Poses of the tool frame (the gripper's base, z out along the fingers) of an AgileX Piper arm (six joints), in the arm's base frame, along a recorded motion.
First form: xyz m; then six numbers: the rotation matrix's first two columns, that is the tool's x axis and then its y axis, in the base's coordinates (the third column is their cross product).
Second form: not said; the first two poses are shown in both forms.
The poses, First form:
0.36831 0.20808 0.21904 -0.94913 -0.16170 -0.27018 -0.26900 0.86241 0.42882
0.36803 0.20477 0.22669 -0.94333 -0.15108 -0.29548 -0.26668 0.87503 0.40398
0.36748 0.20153 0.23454 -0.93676 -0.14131 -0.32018 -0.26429 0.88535 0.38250
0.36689 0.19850 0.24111 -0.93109 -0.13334 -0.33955 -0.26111 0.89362 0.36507
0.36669 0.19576 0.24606 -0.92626 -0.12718 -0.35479 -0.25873 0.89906 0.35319
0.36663 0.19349 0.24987 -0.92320 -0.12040 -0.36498 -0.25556 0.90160 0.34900
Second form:
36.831 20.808 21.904 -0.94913 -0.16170 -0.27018 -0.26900 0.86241 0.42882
36.803 20.477 22.669 -0.94333 -0.15108 -0.29548 -0.26668 0.87503 0.40398
36.748 20.153 23.454 -0.93676 -0.14131 -0.32018 -0.26429 0.88535 0.38250
36.689 19.850 24.111 -0.93109 -0.13334 -0.33955 -0.26111 0.89362 0.36507
36.669 19.576 24.606 -0.92626 -0.12718 -0.35479 -0.25873 0.89906 0.35319
36.663 19.349 24.987 -0.92320 -0.12040 -0.36498 -0.25556 0.90160 0.34900

